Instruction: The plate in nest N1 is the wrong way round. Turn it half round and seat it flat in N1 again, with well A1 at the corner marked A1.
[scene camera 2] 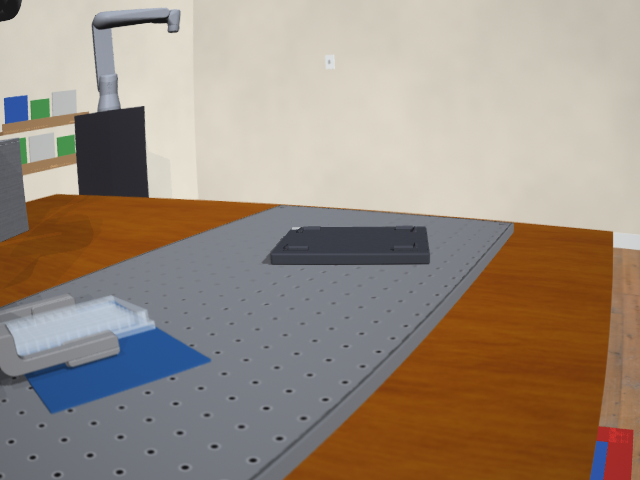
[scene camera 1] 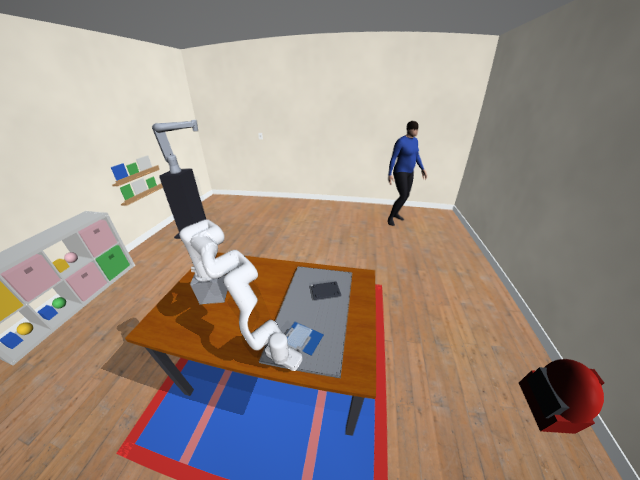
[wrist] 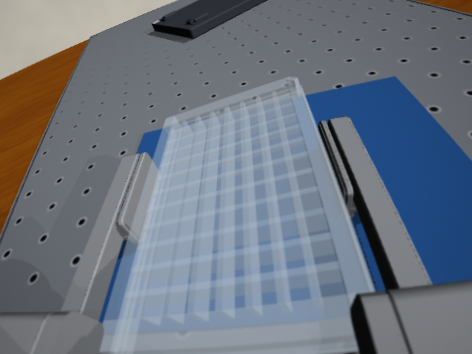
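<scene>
The clear well plate is level between the fingers of my gripper, which is shut on its long sides. The plate is low over the blue mat, towards one side of it. I cannot tell whether it touches the mat. Well A1 cannot be made out. The dark nest N1 stands apart from the gripper and holds no plate. It has raised corner guides and a small white mark at one corner in scene camera 2.
The grey perforated board carries the nest and the mat, on the wooden table. The white arm reaches across the table. A person stands on the floor beyond it.
</scene>
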